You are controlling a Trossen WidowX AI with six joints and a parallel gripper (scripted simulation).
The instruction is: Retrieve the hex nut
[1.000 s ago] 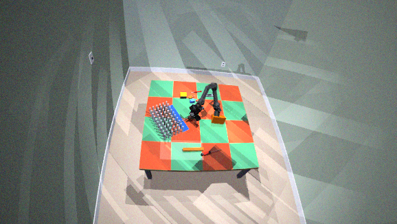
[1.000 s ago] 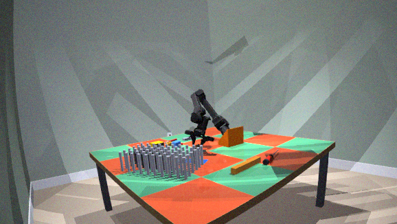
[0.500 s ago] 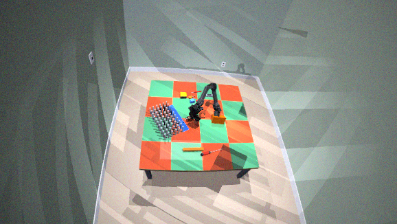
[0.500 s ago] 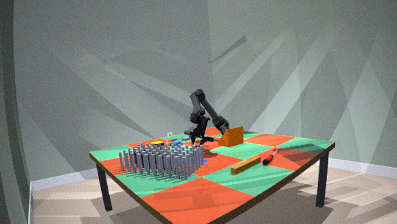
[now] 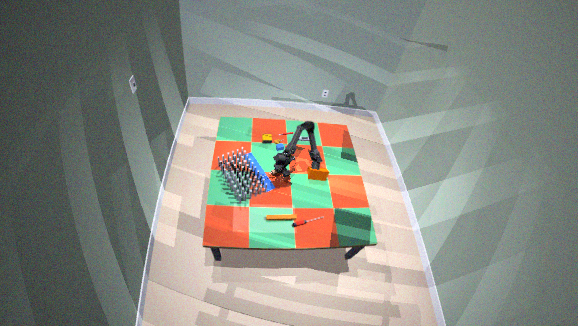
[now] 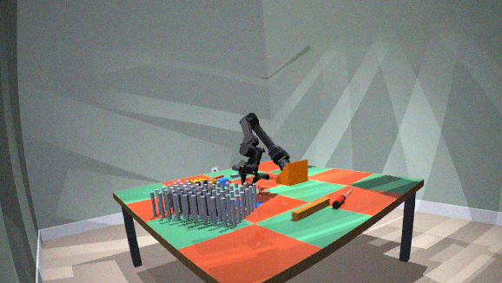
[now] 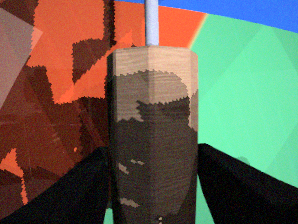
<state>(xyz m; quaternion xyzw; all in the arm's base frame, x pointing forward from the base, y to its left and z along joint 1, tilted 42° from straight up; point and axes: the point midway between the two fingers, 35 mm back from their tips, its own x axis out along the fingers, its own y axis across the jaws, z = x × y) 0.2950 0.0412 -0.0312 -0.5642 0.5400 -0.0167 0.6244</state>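
My gripper tip is 15 cm short of the blue taped strip, 1 cm to the right of it and 4 cm above it. From my gripper tip the other things lie so: blue block 27 cm to the right, 2 cm below; orange level 8 cm behind, 40 cm to the left, 2 cm below; yellow block 13 cm ahead, 35 cm to the right, 2 cm below.
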